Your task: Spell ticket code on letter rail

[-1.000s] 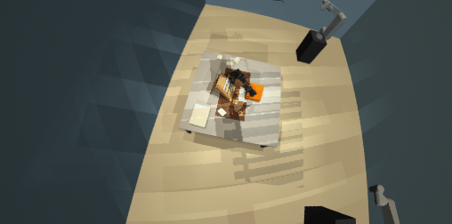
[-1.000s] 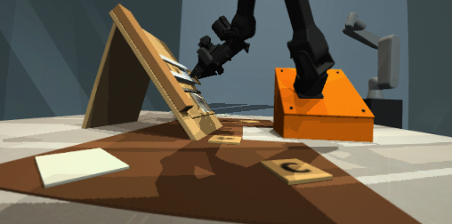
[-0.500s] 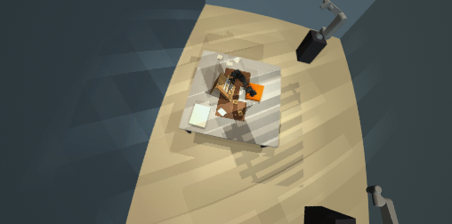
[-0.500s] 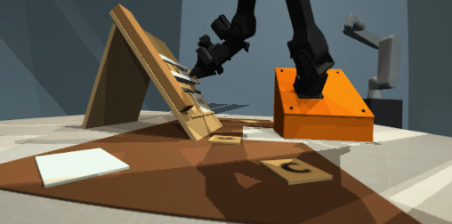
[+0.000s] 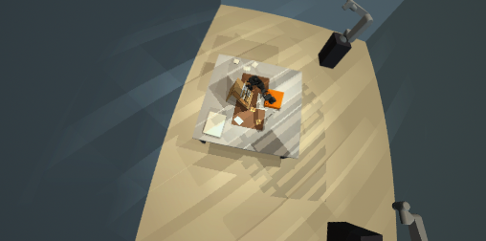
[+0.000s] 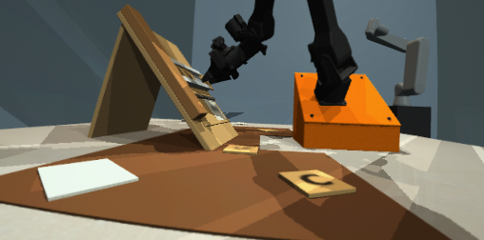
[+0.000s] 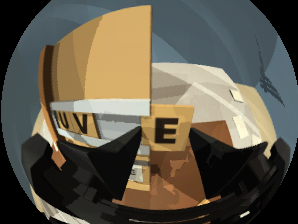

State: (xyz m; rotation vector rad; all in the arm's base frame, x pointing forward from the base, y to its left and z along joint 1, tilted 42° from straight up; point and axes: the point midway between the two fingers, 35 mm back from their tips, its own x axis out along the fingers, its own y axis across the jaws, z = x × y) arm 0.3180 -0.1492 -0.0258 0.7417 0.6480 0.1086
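Now: gripper tip 12 cm to the right of the tan tile marked v and 2 cm short of it. From my gripper tip the other things lie so: u tile: 17 cm to the left, 2 cm ahead; brown mat: 16 cm below, 14 cm behind, 12 cm to the left; e tile: right at my gripper tip.
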